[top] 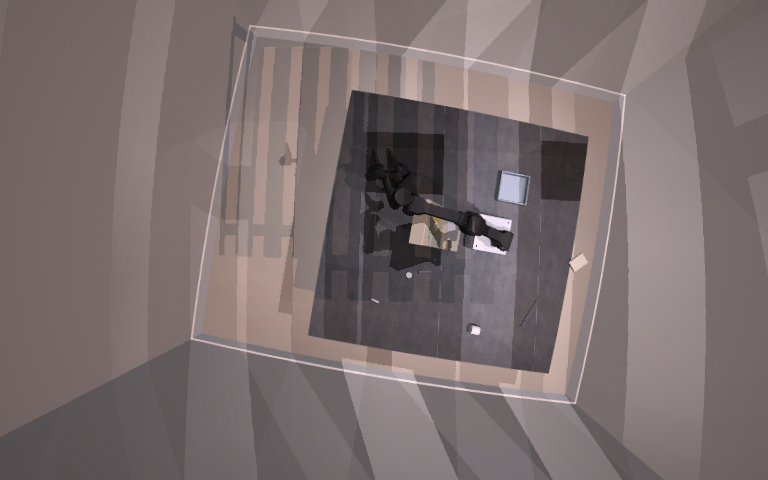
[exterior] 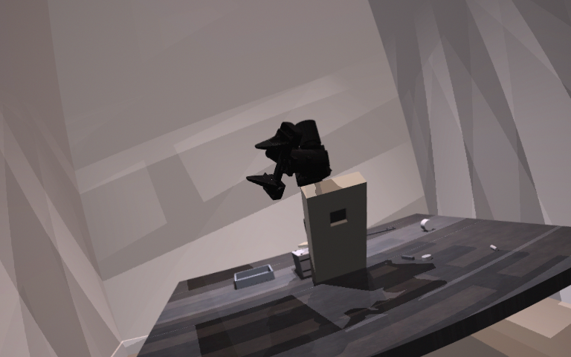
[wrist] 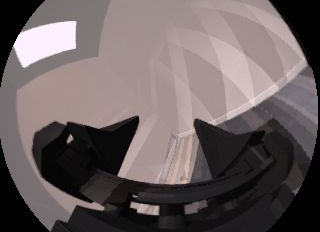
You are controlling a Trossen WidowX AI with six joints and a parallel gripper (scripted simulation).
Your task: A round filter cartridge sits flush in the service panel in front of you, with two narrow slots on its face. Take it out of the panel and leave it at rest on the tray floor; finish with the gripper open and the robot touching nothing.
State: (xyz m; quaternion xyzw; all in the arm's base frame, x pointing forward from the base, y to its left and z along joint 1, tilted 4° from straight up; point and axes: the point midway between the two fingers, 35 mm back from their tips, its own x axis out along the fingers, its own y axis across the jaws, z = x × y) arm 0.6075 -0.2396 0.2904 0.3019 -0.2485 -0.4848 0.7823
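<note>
The round filter cartridge lies 25 cm behind my gripper tip, 24 cm to the left of it and 18 cm below it. Also, from my gripper tip: beige service panel 29 cm behind, 25 cm below, 24 cm to the left; grey tray 68 cm behind, 40 cm below, 2 cm to the right; white cube 72 cm to the left, 56 cm behind, 39 cm below.
</note>
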